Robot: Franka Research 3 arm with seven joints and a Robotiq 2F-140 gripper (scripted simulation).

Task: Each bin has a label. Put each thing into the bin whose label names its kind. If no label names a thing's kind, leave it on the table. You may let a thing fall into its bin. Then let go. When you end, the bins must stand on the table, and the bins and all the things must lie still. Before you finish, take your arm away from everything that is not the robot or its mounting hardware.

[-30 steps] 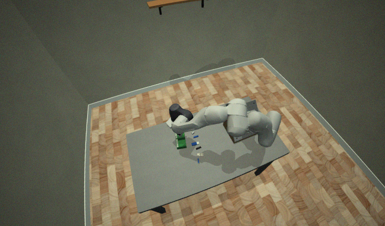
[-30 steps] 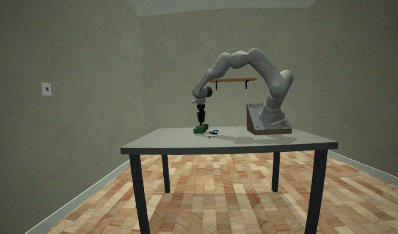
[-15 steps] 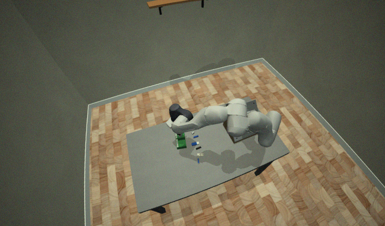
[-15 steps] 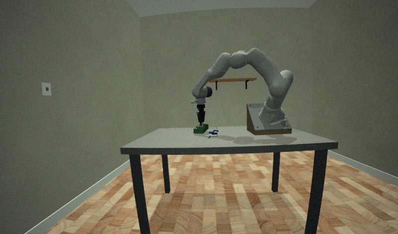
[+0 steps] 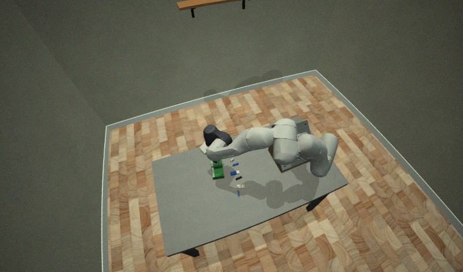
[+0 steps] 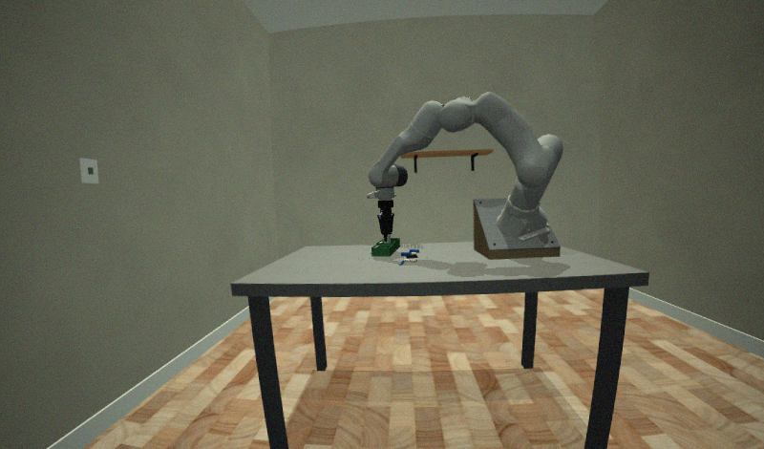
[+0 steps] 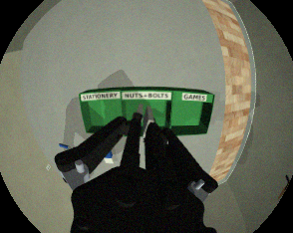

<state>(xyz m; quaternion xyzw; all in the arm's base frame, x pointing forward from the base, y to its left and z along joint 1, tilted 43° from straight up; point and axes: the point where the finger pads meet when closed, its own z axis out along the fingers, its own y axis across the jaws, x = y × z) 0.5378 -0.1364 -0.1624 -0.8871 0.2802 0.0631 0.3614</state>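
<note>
The green bin lies 10 mm to the right of my hand and 30 mm below it. From my hand the other things lie so: blue-and-white piece: 90 mm behind, 130 mm to the left, 40 mm below; black piece: 90 mm behind, 180 mm to the left, 40 mm below; pale grey piece: 120 mm behind, 20 mm to the left, 40 mm below.
</note>
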